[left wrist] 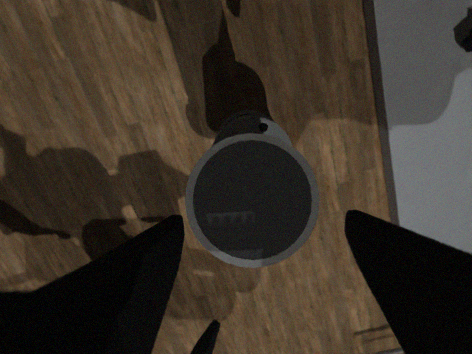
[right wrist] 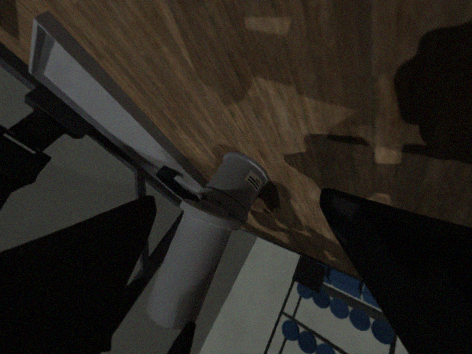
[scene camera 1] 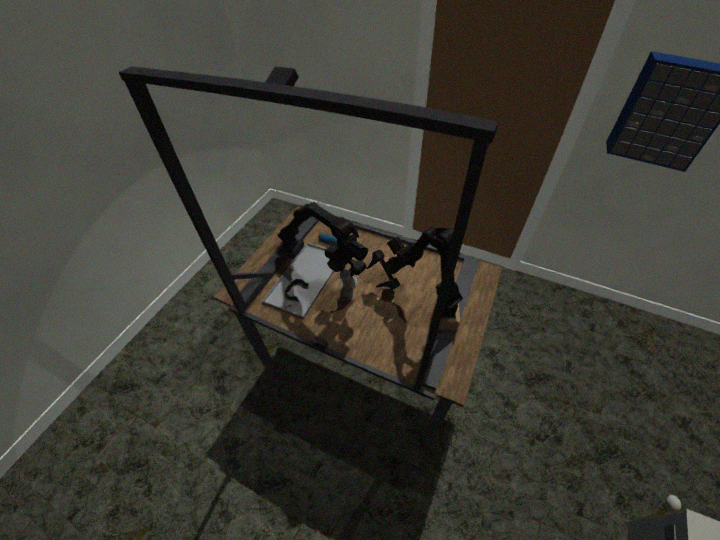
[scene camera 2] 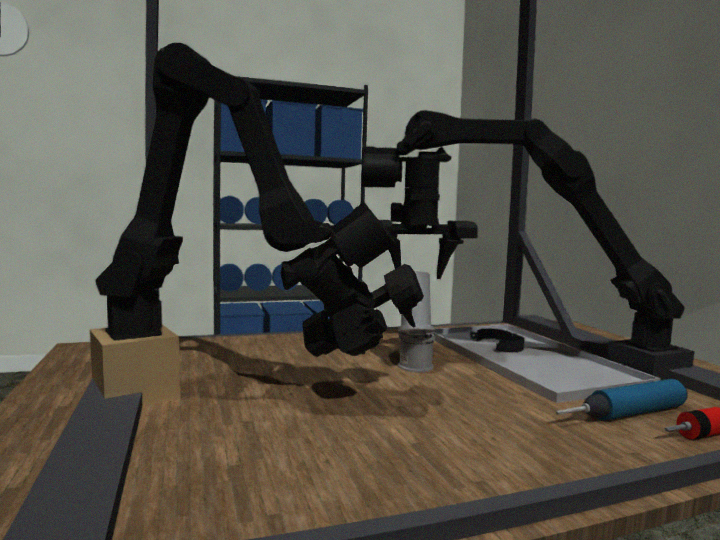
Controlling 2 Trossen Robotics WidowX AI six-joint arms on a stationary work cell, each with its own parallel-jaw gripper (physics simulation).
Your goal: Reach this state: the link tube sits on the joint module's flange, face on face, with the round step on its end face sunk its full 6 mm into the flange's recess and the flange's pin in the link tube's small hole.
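Where they show: left gripper, fingertip midpoint: (left wrist: 263, 222) (right wrist: 165, 298) (scene camera 1: 345, 272) (scene camera 2: 419, 278); right gripper, fingertip midpoint: (left wrist: 173, 285) (right wrist: 238, 199) (scene camera 1: 371, 277) (scene camera 2: 388, 338); left arm's base at its link origin: (right wrist: 52, 120) (scene camera 1: 290, 244) (scene camera 2: 650, 346); right arm's base at its link origin: (scene camera 1: 447, 311) (scene camera 2: 133, 332).
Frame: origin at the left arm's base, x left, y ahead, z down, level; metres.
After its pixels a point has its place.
Note:
The pale grey link tube (scene camera 2: 422, 297) stands upright on the joint module (scene camera 2: 416, 351) @[x -0.122, y 0.413, z 0.012 m], a short grey cylinder on the wooden table. In the right wrist view the tube (right wrist: 190, 263) @[x -0.126, y 0.427, z -0.072 m] rests on the module's dark flange (right wrist: 223, 201), above the grey body (right wrist: 239, 178) @[x -0.128, y 0.421, z 0.021 m]. My left gripper (scene camera 2: 423, 255) hangs just above the tube's top, open and empty. In the left wrist view its fingers (left wrist: 263, 217) @[x -0.147, y 0.402, z -0.110 m] stand apart from the tube's rim (left wrist: 251, 201) @[x -0.161, y 0.404, z -0.116 m], and the flange edge (left wrist: 253, 126) @[x -0.171, y 0.393, z -0.012 m] with a small dark dot shows behind. My right gripper (scene camera 2: 401, 304) is open and empty, close beside the tube.
A grey tray (scene camera 2: 540, 363) @[x -0.092, y 0.171, z 0.044 m] holding a black curved part (scene camera 2: 503, 340) @[x -0.181, y 0.192, z 0.024 m] lies behind the module. A blue-handled tool (scene camera 2: 633, 400) @[x 0.158, y 0.220, z 0.019 m] and a red-handled tool (scene camera 2: 698, 422) @[x 0.238, y 0.197, z 0.022 m] lie at the right. A tan block (scene camera 2: 134, 363) @[x -0.072, y 0.857, z -0.013 m] carries the right arm's base. Dark frame posts stand around the table.

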